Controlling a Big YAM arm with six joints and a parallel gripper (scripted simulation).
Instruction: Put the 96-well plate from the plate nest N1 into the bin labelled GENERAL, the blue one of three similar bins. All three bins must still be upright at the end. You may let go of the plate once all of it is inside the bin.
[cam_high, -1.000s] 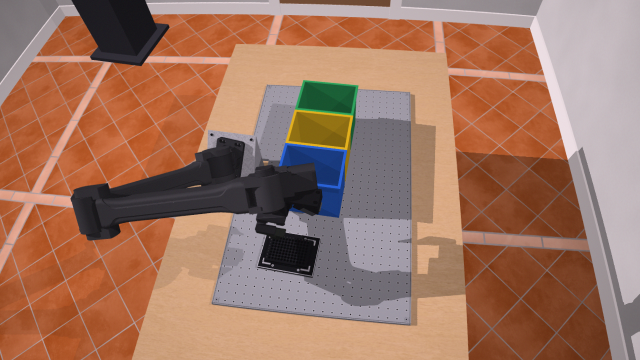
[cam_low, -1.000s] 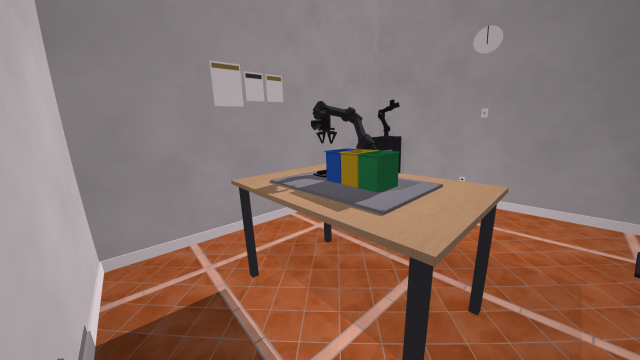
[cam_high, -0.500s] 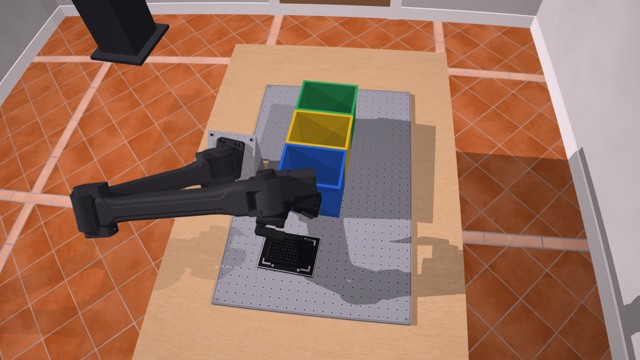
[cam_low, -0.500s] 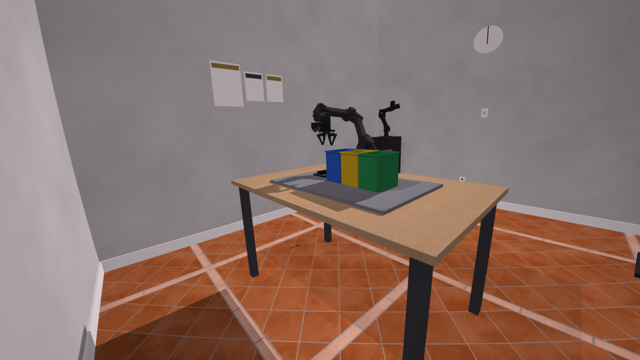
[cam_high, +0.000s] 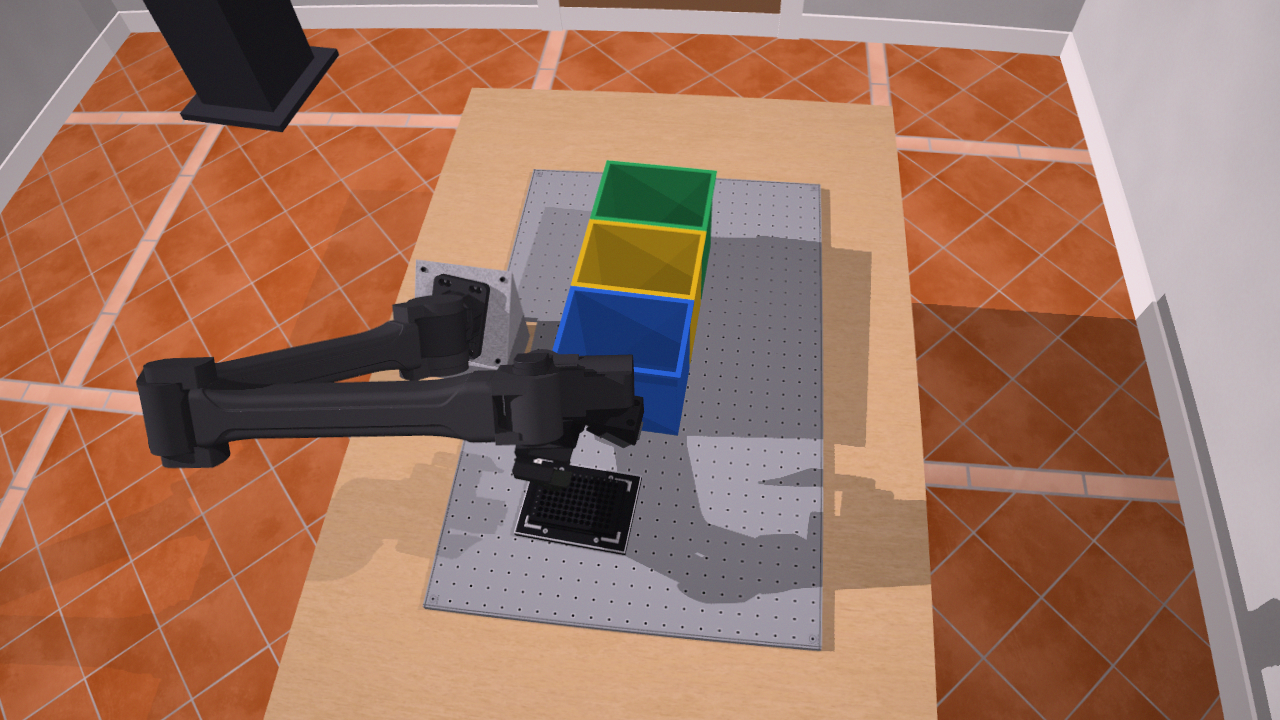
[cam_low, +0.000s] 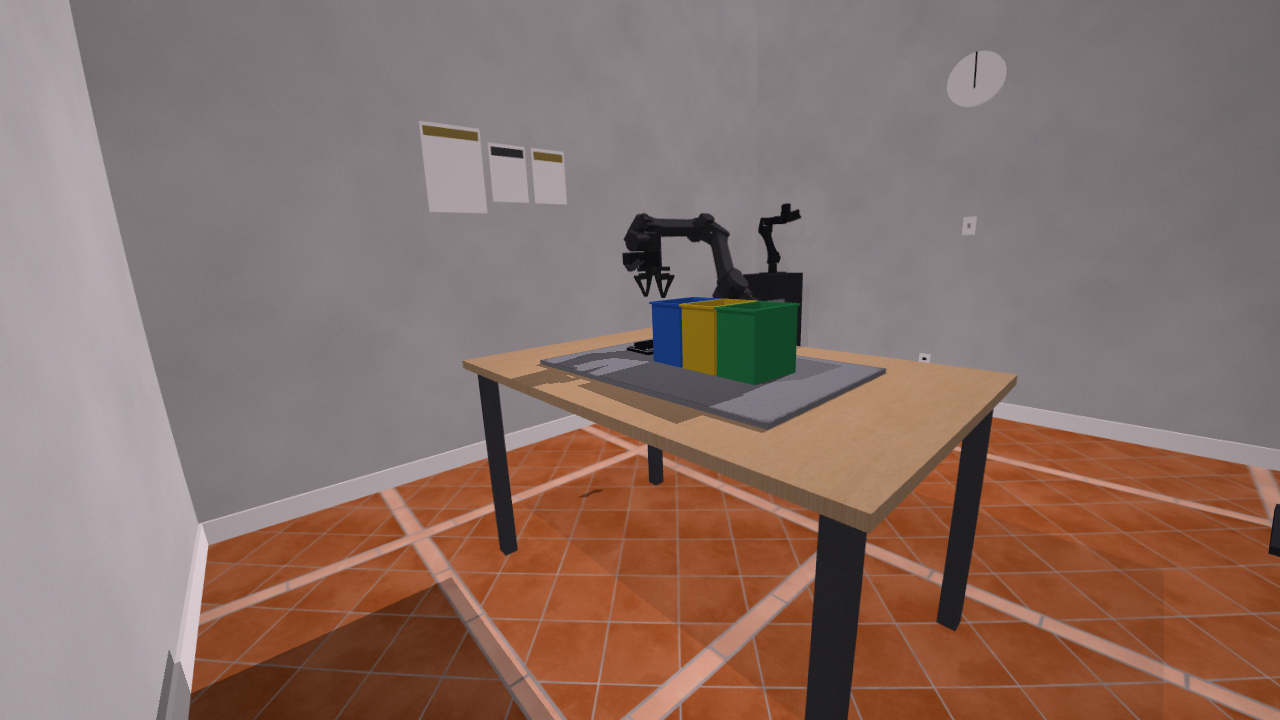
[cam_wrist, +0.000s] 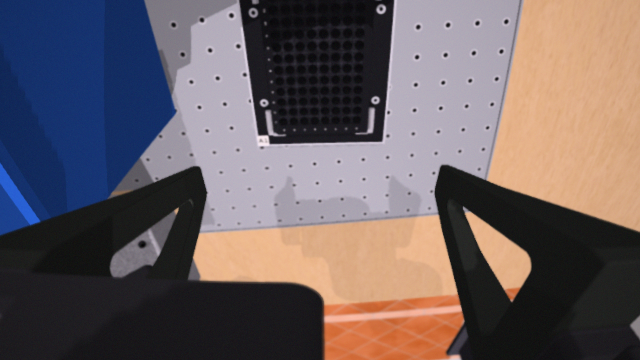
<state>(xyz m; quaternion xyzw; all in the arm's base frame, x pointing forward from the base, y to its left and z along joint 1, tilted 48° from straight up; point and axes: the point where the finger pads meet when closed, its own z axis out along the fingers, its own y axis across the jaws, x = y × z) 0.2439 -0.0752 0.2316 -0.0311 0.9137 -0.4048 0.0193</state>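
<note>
Now: the black 96-well plate 17 cm below my hand. Round my hand: yellow bin: 33 cm to the left, 10 cm below, 1 cm ahead; then blue bin: 20 cm to the left, 10 cm below, 2 cm ahead; then plate nest N1: 18 cm below.
</note>
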